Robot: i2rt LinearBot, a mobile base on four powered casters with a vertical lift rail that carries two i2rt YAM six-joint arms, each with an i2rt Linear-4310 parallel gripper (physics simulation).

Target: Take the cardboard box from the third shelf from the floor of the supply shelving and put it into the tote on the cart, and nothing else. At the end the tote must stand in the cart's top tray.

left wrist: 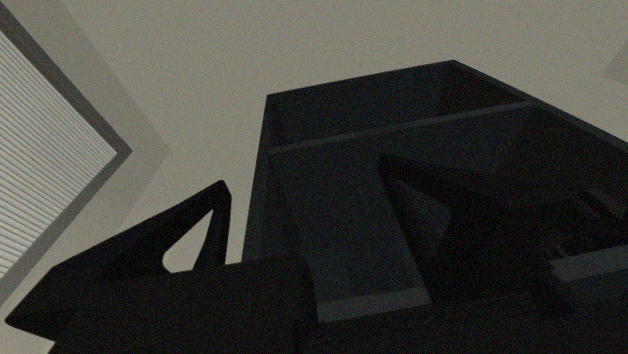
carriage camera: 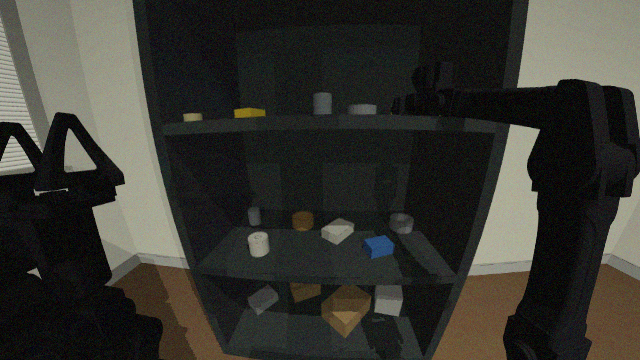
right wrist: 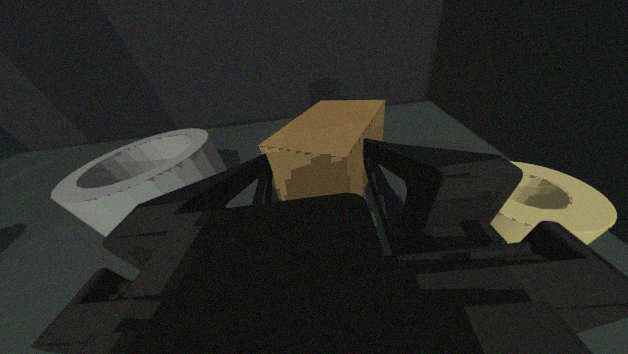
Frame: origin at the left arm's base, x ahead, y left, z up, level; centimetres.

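Seen in the pictures: left gripper, fingertip midpoint: (left wrist: pixel 303 175) (carriage camera: pixel 36 117); right gripper, fingertip midpoint: (carriage camera: pixel 399 110) (right wrist: pixel 315 154).
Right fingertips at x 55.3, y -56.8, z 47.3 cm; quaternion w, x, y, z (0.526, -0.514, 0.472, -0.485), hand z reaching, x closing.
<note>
Offsets run from my right fingertips to a thing's top centre. "spot": to the spot under its first point.
The cardboard box {dx +2.5, dy -1.1, dz +1.4 cm} (right wrist: pixel 325 122) stands on the third shelf (carriage camera: pixel 280 125) (right wrist: pixel 35 265), between a grey-white ring-shaped thing and a pale yellow round thing. In the carriage view the right gripper hides it. My right gripper (carriage camera: pixel 397 106) (right wrist: pixel 315 154) reaches in low over that shelf and is shut on the cardboard box, one finger against each side. The box appears to rest on the shelf. My left gripper (carriage camera: pixel 37 120) (left wrist: pixel 303 175) is open and empty, outside the shelving at the picture's left. The tote and the cart do not show in these views.
The grey-white ring {dx +0.6, dy +13.6, dz +1.2 cm} (carriage camera: pixel 362 109) (right wrist: pixel 140 160) is close to the right gripper's left finger, the pale yellow round thing (right wrist: pixel 565 200) to its right one. A grey cylinder {dx -10.0, dy +27.5, dz +3.4 cm} (carriage camera: pixel 322 103) and a yellow block {dx +0.1, dy +54.3, dz +0.9 cm} (carriage camera: pixel 249 113) share the shelf. The shelving's side post {spot: dx -25.9, dy -17.0, dz -9.7 cm} (carriage camera: pixel 502 145) is near the right forearm.
</note>
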